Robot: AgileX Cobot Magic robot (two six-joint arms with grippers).
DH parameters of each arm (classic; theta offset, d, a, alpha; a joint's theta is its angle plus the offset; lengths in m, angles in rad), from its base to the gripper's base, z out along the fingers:
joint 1: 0 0.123 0 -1.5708
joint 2: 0.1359 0 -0.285 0
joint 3: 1.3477 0 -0.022 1.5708
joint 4: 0 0.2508 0 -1.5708
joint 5: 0 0 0.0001 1.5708
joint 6: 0 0.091 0 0
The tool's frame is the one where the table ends.
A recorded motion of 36 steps. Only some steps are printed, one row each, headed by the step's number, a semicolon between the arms.
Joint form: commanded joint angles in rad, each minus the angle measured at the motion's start. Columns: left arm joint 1, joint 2, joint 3, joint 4, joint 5, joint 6; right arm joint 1, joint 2, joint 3, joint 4, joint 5, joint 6.
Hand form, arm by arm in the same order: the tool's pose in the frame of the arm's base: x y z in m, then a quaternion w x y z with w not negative. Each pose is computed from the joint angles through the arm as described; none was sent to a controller.
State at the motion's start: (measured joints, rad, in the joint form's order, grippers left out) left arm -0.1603 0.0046 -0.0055 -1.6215 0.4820 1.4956; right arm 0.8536 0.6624 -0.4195 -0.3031 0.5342 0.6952
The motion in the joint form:
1: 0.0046 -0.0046 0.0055 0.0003 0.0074 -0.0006; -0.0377 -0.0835 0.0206 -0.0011 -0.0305 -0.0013
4: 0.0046 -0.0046 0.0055 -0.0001 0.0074 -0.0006; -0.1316 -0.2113 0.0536 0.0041 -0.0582 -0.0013
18: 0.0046 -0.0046 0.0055 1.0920 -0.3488 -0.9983; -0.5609 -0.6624 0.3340 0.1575 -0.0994 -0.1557
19: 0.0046 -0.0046 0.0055 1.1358 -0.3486 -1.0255; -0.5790 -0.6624 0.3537 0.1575 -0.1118 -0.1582
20: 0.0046 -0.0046 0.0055 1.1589 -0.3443 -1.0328; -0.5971 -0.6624 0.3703 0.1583 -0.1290 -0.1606
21: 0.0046 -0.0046 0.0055 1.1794 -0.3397 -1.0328; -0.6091 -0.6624 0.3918 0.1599 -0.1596 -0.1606
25: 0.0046 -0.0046 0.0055 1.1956 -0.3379 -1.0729; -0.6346 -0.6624 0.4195 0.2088 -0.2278 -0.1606
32: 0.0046 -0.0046 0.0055 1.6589 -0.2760 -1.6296; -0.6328 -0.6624 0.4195 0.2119 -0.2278 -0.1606
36: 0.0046 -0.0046 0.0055 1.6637 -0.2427 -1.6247; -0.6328 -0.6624 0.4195 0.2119 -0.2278 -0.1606
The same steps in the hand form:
1: 0.0381 -0.0493 0.2145 0.69340 0.18790 0.64379 -0.26350; 0.0863 0.0725 0.2593 0.42385 -0.13612 0.86678 0.22474
4: 0.0381 -0.0493 0.2145 0.69341 0.18777 0.64375 -0.26364; 0.0790 0.0531 0.2636 0.47438 -0.08924 0.84267 0.23854
18: 0.0547 -0.0148 0.2027 0.69161 0.06895 0.71357 -0.08798; 0.0482 0.0087 0.2031 0.58129 0.06397 0.78947 0.18640
19: 0.0548 -0.0144 0.2025 0.69144 0.07311 0.71420 -0.08047; 0.0494 0.0083 0.1977 0.58030 0.06939 0.79128 0.17976
20: 0.0548 -0.0143 0.2020 0.69021 0.07859 0.71546 -0.07458; 0.0504 0.0079 0.1936 0.58199 0.07471 0.79067 0.17477
21: 0.0548 -0.0142 0.2015 0.68901 0.08587 0.71650 -0.06718; 0.0517 0.0080 0.1891 0.58577 0.07785 0.78770 0.17417
25: 0.0548 -0.0141 0.2013 0.68727 0.07688 0.71843 -0.07488; 0.0536 0.0093 0.1856 0.59542 0.09663 0.77377 0.19345
32: 0.0553 -0.0080 0.1945 0.65898 0.01926 0.74754 -0.08096; 0.0536 0.0095 0.1856 0.59481 0.09679 0.77378 0.19520
36: 0.0550 -0.0077 0.1915 0.64703 0.02238 0.75839 -0.07545; 0.0536 0.0095 0.1856 0.59481 0.09679 0.77378 0.19520

